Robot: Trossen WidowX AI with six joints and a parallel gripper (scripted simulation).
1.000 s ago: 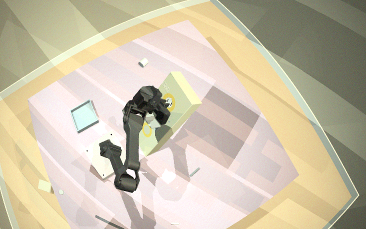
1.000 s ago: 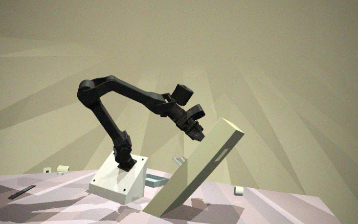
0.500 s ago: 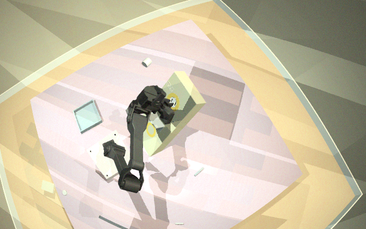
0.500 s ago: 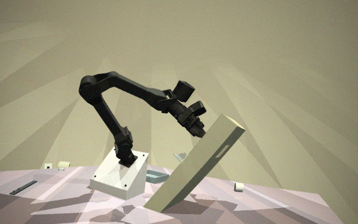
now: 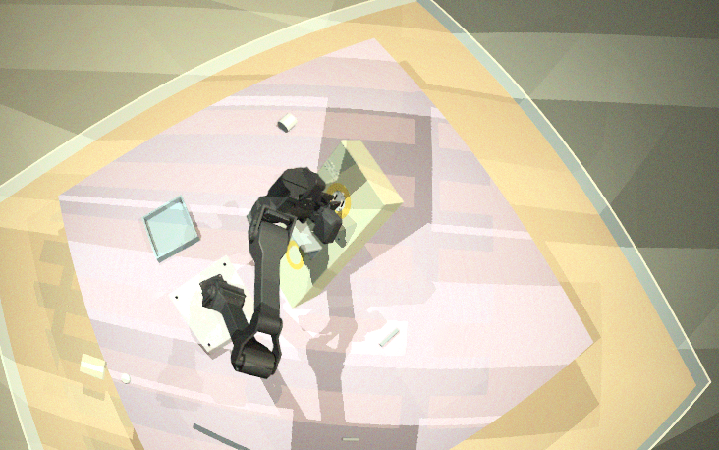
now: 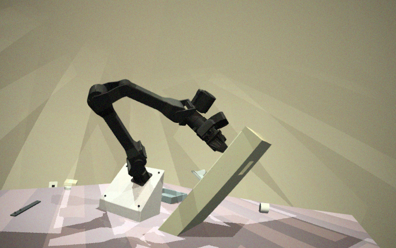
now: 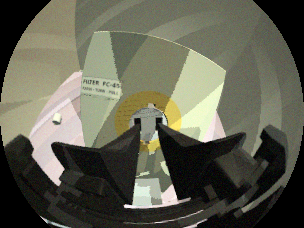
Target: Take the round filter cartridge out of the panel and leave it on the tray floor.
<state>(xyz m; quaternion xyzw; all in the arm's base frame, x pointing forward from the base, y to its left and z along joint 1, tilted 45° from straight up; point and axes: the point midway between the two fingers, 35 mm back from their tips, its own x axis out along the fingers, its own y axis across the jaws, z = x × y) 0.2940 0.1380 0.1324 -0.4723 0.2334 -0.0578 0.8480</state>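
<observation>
The white round cartridge is 2 cm ahead of my gripper tip and 1 cm below it. The rest, counted from my gripper tip: blue tray 41 cm behind, 27 cm to the left, 26 cm below; then grey bar 28 cm to the right, 26 cm below; then pale green panel 3 cm behind, 9 cm below.
</observation>
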